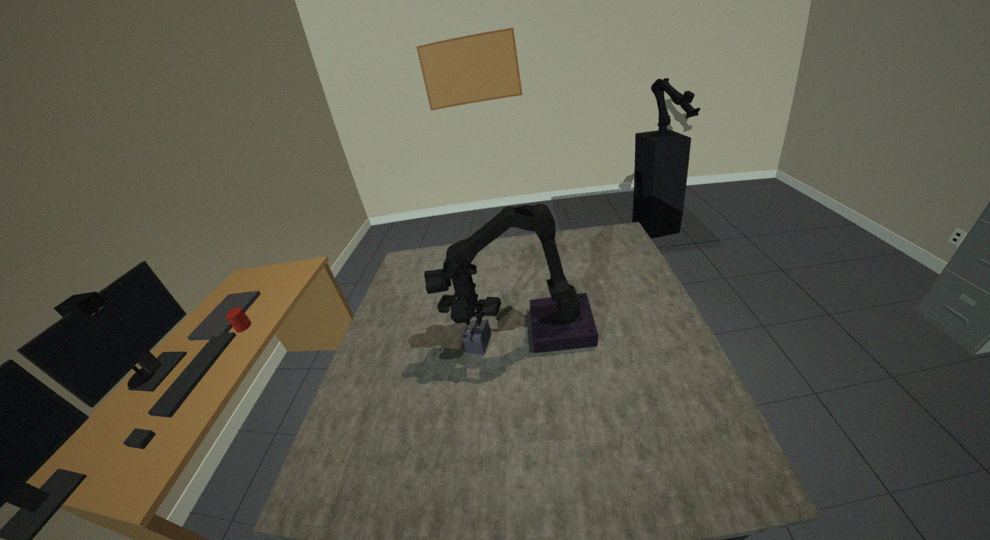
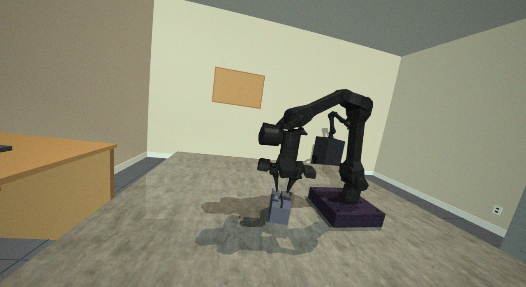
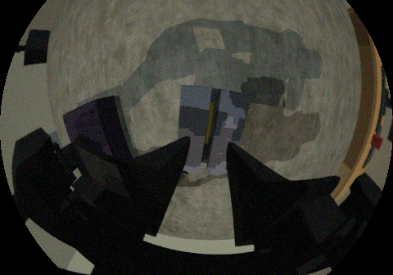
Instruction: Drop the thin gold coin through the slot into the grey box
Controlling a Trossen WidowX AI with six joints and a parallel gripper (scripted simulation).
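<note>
The gold coin is 6 cm below my gripper tip.
</note>
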